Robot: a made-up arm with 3 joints. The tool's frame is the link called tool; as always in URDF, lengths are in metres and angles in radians.
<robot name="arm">
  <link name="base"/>
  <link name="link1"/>
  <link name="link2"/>
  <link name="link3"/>
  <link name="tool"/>
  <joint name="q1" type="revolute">
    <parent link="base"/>
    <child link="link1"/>
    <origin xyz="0.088 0.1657 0.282" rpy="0 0 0"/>
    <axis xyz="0 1 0"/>
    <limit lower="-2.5" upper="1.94"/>
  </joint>
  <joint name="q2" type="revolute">
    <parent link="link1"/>
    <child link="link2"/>
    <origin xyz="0.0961 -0.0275 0.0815" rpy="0 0 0"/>
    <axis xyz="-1 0 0"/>
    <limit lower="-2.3" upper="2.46"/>
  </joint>
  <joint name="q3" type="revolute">
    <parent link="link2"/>
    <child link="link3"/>
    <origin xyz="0.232 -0.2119 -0.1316" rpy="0 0 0"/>
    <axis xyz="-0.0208 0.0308 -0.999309"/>
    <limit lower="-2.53" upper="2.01"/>
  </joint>
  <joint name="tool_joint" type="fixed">
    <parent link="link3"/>
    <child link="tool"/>
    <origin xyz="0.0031 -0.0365 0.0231" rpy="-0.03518 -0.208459 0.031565"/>
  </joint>
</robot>
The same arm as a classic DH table. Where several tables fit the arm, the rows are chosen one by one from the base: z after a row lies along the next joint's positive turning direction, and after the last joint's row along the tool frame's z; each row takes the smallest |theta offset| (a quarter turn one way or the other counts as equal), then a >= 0, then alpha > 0; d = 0 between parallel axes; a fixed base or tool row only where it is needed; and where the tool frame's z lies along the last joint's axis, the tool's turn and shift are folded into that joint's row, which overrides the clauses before.
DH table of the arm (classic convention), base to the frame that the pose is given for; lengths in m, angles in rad. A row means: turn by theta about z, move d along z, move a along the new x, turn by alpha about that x. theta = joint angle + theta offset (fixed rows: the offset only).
base (fixed): a 0.088  alpha -1.5708  d 0.282  theta_offset 0
q1: a 0.0815  alpha 1.5708  d 0.1382  theta_offset -1.5708
q2: a -0.2159  alpha -1.55  d -0.3307  theta_offset 1.54
q3: a -0.034  alpha 2.9038  d 0.0536  theta_offset 0.252
tool (fixed): a 0  alpha 0  d -0.0485  theta_offset -1.2883
Joint limits (rad, base to tool): -2.5..1.94 -2.3..2.46 -2.53..2.01

